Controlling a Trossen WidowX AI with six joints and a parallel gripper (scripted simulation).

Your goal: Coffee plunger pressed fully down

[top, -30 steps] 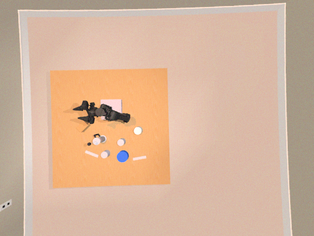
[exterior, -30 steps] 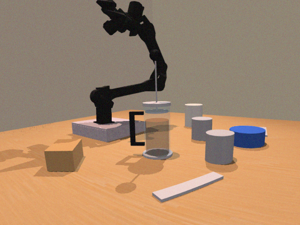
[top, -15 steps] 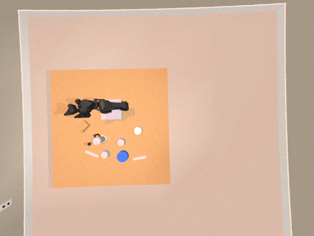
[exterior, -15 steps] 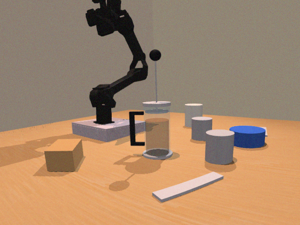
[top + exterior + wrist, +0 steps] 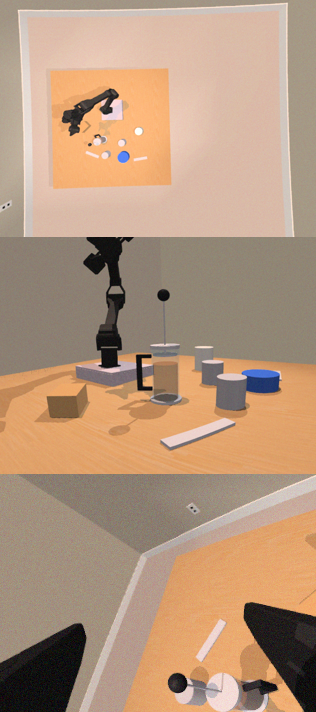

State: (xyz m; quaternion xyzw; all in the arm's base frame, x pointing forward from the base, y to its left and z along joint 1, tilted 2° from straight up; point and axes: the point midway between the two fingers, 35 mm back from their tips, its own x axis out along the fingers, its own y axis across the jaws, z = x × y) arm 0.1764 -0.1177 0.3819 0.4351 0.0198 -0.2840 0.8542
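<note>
My gripper tip is now 290 mm above the glass coffee press, 110 mm short of it and 60 mm to the right of it. Also, from my gripper tip: blue disc 400 mm below, 310 mm to the left, 290 mm ahead; then brown box 400 mm below, 150 mm to the right.
</note>
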